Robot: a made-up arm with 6 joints. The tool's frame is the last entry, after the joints.
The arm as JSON. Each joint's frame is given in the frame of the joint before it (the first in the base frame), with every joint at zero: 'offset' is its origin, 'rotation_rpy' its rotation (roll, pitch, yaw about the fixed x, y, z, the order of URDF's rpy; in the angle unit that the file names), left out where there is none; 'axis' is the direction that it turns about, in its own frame. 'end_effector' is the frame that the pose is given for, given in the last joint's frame.
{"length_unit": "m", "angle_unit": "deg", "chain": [
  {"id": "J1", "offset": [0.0, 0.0, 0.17], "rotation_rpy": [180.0, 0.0, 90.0], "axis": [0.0, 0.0, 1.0]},
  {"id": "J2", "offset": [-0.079, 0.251, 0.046], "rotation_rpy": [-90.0, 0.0, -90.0], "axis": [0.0, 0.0, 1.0]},
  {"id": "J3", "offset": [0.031, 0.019, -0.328], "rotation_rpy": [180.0, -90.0, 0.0], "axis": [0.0, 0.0, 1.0]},
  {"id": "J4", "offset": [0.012, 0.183, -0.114], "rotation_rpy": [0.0, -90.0, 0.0], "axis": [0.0, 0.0, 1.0]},
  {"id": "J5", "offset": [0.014, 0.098, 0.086], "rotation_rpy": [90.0, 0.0, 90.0], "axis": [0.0, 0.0, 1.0]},
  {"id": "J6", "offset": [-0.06, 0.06, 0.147], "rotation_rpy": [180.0, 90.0, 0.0], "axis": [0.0, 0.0, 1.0]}
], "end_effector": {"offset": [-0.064, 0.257, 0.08]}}
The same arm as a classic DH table. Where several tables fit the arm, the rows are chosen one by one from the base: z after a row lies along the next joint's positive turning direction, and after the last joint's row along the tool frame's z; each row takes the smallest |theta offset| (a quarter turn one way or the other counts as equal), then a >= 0, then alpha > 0; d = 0 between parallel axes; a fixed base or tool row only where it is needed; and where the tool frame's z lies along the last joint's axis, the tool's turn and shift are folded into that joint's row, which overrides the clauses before.
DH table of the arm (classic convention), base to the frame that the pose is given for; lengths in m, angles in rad. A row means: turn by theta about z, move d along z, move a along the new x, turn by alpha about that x. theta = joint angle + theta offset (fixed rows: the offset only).
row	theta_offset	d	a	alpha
base (fixed)	0.0000	0.0000	0.0000	3.1416
J1	0.0000	-0.1240	0.2510	1.5708
J2	-1.5708	-0.4070	0.0190	1.5708
J3	0.0000	-0.0830	-0.1830	1.5708
J4	0.0000	0.0740	-0.0980	-1.5708
J5	-1.5708	0.1610	0.0600	-1.5708
J6	0.2441	0.0000	-0.2648	0.0000
tool (fixed)	1.3267	0.1400	0.0000	0.0000

